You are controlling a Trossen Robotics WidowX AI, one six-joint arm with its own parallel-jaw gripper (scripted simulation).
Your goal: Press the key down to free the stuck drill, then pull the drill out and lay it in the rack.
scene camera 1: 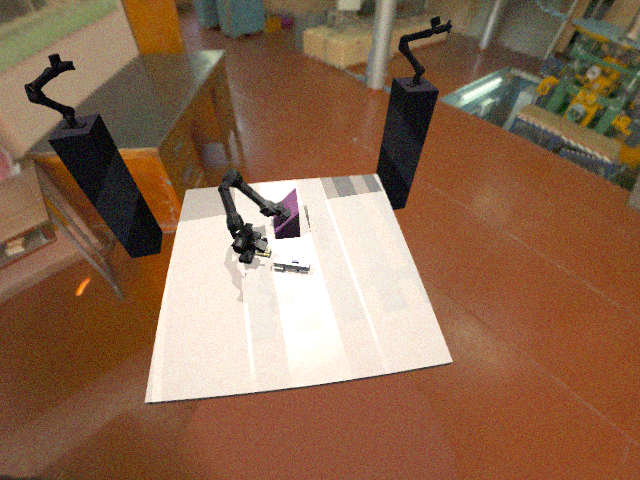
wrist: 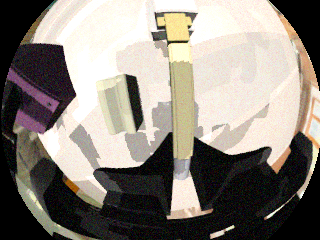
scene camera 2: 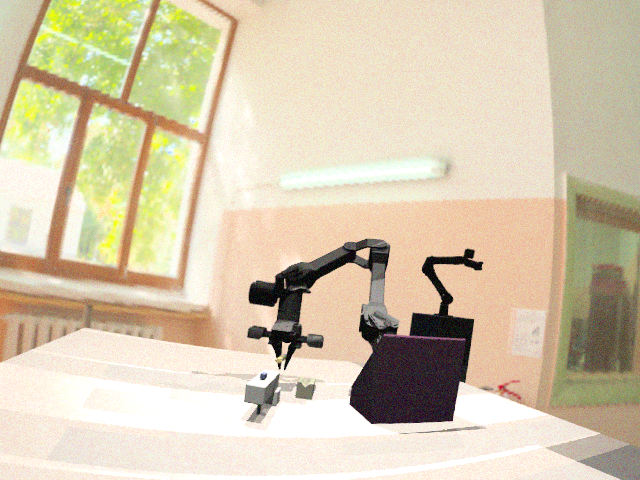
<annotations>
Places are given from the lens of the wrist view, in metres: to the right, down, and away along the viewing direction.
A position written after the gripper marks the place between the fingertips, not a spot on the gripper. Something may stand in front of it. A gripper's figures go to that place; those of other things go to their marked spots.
gripper (wrist: 176, 135): 0.02, 0.02, 0.10
drill (wrist: 176, 27): 0.01, -0.04, 0.03
rack (wrist: 119, 98): -0.05, -0.02, 0.10
The marked spots on the rack and the drill are 0.09 m apart.
</annotations>
